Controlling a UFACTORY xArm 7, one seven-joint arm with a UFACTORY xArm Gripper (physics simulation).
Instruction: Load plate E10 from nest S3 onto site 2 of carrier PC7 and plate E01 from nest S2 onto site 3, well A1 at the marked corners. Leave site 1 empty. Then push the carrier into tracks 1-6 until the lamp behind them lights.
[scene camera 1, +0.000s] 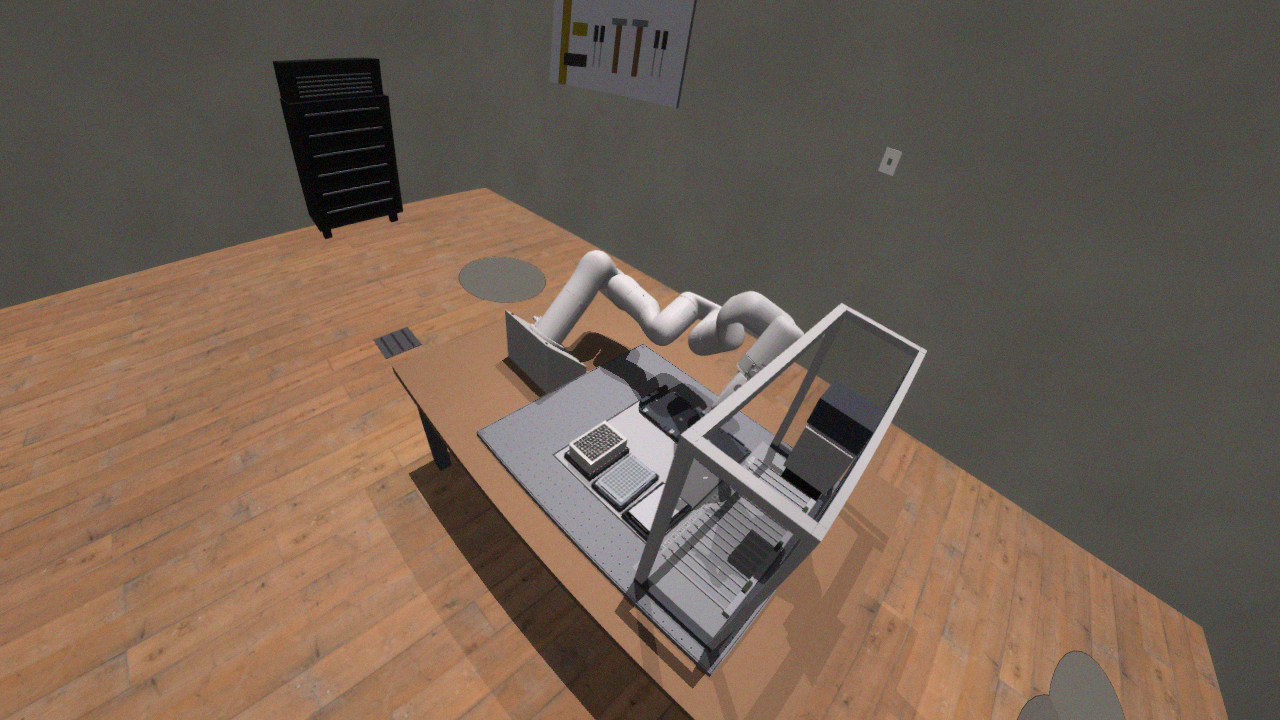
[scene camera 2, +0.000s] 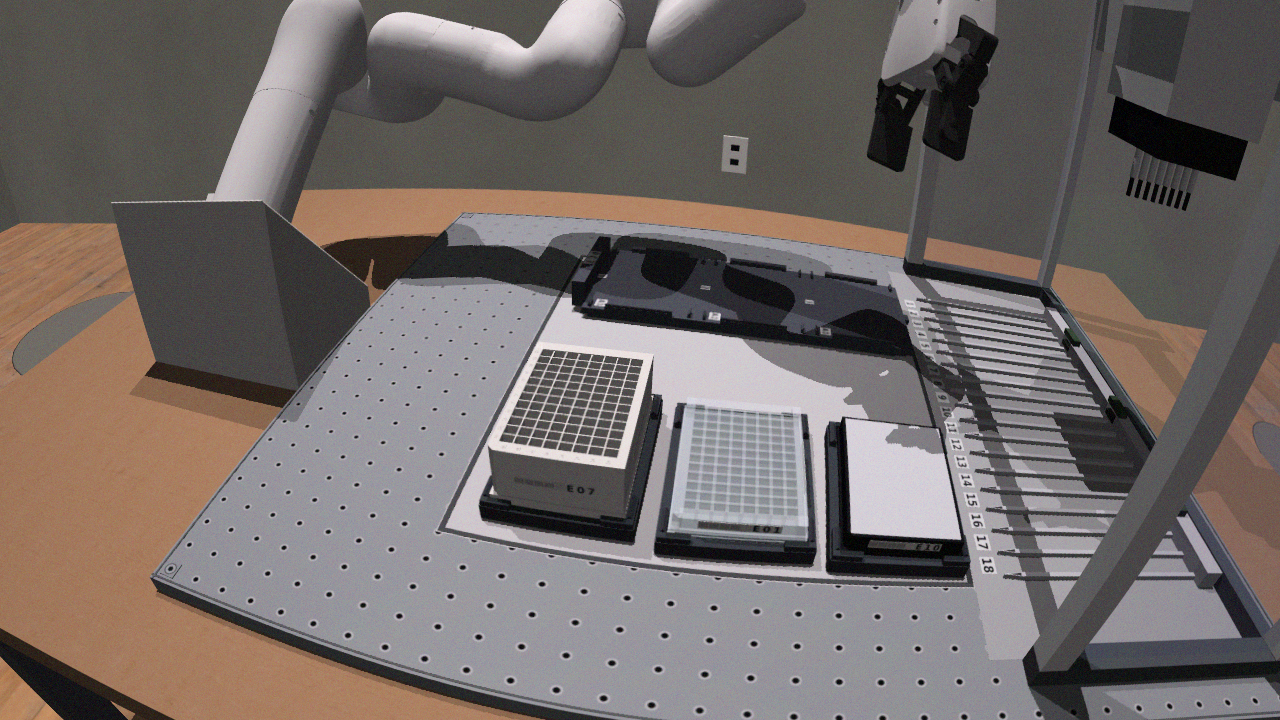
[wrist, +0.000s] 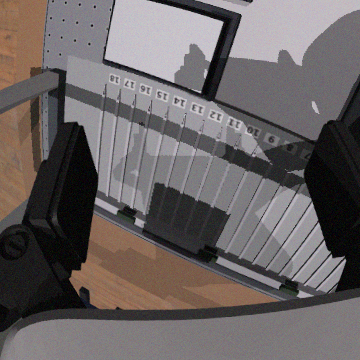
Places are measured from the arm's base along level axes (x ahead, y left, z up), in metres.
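Pixels of known places: gripper, fingertip midpoint: (scene camera 2: 911, 159) (wrist: 206, 146); arm's base, link origin: (scene camera 1: 546, 338) (scene camera 2: 241, 244).
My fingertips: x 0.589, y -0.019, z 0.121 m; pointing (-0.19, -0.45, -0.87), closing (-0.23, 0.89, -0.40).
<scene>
Ahead of a thing's pixels: the offset from my fingertips to its top centre.
Plate E10 @[dz -0.186, dx +0.011, dy -0.111 m] (scene camera 2: 902, 483) (wrist: 160, 40), white-topped with a black base, sits in the right-hand nest. Plate E01 @[dz -0.186, dx -0.099, dy -0.106 m] (scene camera 2: 742, 470) (scene camera 1: 626, 480), pale and clear, sits in the middle nest. The black carrier @[dz -0.182, dx -0.099, dy +0.161 m] (scene camera 2: 778, 295) (scene camera 1: 669, 413) lies behind the nests, left of the tracks; its sites hold no plates. The numbered tracks (scene camera 2: 1011, 362) (wrist: 141, 170) run inside the frame; numbers 1-6 do not show in the wrist view. My gripper (scene camera 2: 916, 147) (wrist: 206, 146) is open and empty, high above the near ends of the tracks. In scene camera 1 its fingers are hard to make out.
Plate E07 @[dz -0.159, dx -0.210, dy -0.101 m] (scene camera 2: 572, 402) (scene camera 1: 597, 447), tall and cream, sits in the left nest. A grey post frame (scene camera 1: 760, 488) (scene camera 2: 1163, 465) encloses the tracks. A pipetting head @[dz +0.082, dx +0.237, dy +0.023 m] (scene camera 2: 1177, 138) with several tips hangs at the right. Small dark green parts (scene camera 2: 1072, 337) (wrist: 126, 215) stand at the track ends.
</scene>
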